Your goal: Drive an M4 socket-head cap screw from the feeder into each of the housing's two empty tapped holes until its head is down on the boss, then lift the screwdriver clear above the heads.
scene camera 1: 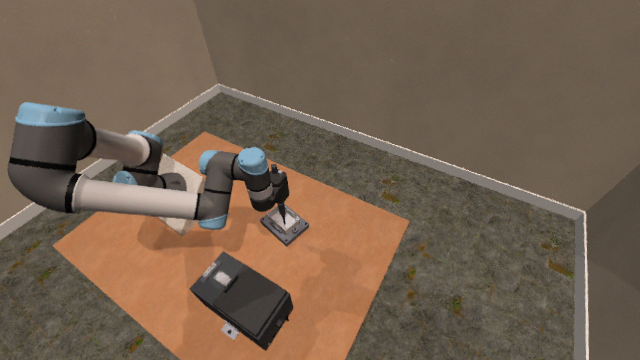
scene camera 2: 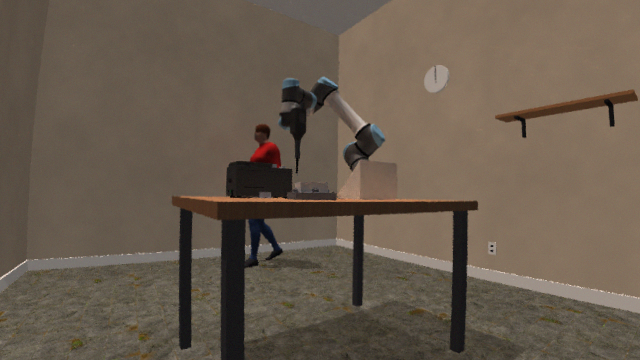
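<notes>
The light grey housing (scene camera 1: 291, 223) (scene camera 2: 311, 187) sits on a dark base plate (scene camera 1: 286, 240) (scene camera 2: 320, 196) on the table. My screwdriver (scene camera 1: 285, 223) (scene camera 2: 297, 172) points down, nearly upright. In scene camera 1 its tip shows in front of the housing's middle; in scene camera 2 it is a little above the housing's top, near the left end, with a gap between. Whether a screw is on the tip is too small to tell. The tapped holes are too small to make out clearly. The black screw feeder (scene camera 1: 252, 300) (scene camera 2: 257, 181) stands apart from the housing.
A small light plate (scene camera 1: 230, 330) (scene camera 2: 265, 194) lies beside the feeder. The arm's pale pedestal (scene camera 1: 184, 226) (scene camera 2: 378, 181) stands on the wooden table (scene camera 1: 320, 320) (scene camera 2: 350, 208). A person in a red top (scene camera 2: 268, 153) is behind the table in scene camera 2.
</notes>
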